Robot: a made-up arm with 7 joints.
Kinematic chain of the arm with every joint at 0, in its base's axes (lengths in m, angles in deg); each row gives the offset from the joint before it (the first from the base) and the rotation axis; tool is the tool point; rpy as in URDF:
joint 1: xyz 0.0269 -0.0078 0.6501 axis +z
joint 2: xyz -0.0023 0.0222 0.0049 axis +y
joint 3: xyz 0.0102 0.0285 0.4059 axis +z
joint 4: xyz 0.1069 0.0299 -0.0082 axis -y
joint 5: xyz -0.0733 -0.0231 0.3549 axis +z
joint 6: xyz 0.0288 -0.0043 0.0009 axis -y
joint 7: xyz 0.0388 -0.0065 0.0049 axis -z
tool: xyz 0.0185 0.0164 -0.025 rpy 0 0 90
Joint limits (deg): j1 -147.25..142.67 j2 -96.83..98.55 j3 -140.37..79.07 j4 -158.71..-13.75 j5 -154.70..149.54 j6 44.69..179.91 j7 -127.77..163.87
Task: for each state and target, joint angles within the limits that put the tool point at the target. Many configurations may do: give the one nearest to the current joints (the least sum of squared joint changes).
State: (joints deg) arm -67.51 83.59 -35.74 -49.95 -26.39 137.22 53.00
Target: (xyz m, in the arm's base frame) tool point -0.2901 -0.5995 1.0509
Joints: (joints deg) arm -89.37 40.41 -63.06 -58.60 -25.17 136.89 54.65
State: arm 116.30 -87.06 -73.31 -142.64 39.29 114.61 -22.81
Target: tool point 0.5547 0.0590 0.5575
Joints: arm 129.12 -96.83 -101.68 -114.14 40.69 119.14 -20.40
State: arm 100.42 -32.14 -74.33 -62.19 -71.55 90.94 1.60
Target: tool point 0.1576 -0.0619 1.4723
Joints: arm 95.72 -13.40 -49.36 -22.78 -77.61 104.08 14.29
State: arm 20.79 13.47 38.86 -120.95 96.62 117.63 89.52
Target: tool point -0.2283 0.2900 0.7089
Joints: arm 55.59 -0.40 68.21 -152.29 96.11 114.60 93.80
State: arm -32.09 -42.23 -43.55 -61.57 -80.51 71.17 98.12
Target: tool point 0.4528 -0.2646 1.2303
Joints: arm -12.25 4.91 -19.89 -71.70 -81.05 75.80 96.47
